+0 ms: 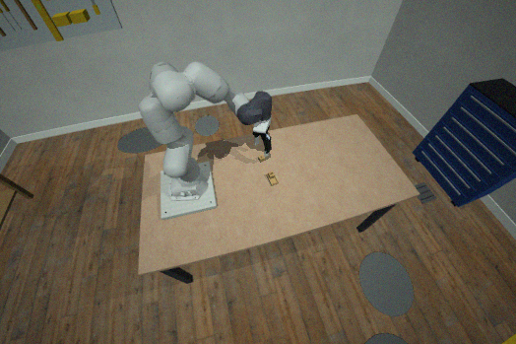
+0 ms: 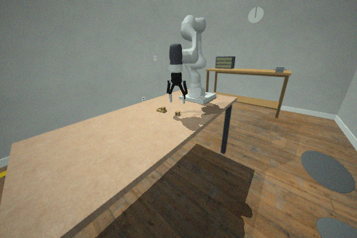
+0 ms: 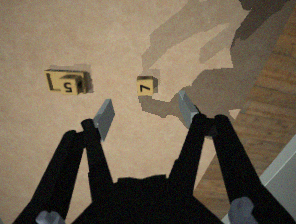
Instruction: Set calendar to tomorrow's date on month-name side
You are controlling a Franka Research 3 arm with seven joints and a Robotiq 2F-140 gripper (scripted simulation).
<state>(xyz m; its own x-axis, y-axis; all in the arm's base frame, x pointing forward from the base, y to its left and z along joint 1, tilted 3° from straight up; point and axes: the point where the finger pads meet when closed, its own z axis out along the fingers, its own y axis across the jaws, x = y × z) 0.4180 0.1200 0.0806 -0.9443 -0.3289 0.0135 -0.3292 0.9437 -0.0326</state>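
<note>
Now: hand 110 mm above the wooden digit cube. Round my hand: wooden tray: 160 mm to the right, 120 mm below, 30 mm ahead.
</note>
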